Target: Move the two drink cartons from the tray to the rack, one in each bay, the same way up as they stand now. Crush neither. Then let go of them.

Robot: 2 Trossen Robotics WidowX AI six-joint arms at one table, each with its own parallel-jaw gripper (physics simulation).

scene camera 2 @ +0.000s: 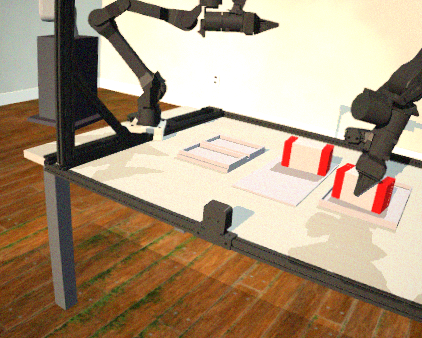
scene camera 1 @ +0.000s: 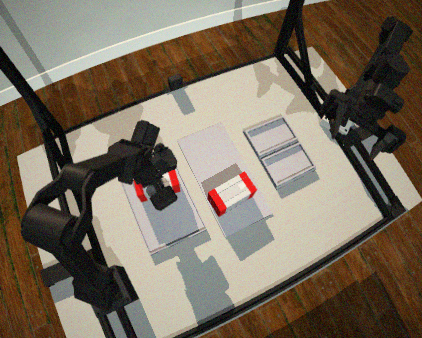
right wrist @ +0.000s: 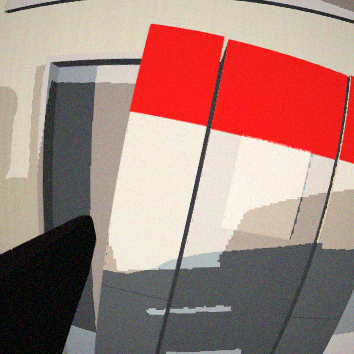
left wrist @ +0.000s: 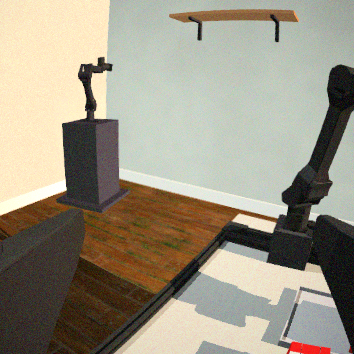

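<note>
A white carton with red ends stands in the walled tray. My right gripper is open and low around it; one finger shows beside it in the right wrist view, the other is hidden. The second carton stands on a flat pale plate. The rack has two bays, both empty. My left gripper is open and empty, high up near its own base, far from both cartons.
The plate lies between the tray and the rack. Black frame rails edge the table, with upright posts at both sides. A small black block sits on one long rail. A dark pedestal with a small arm stands beyond the table.
</note>
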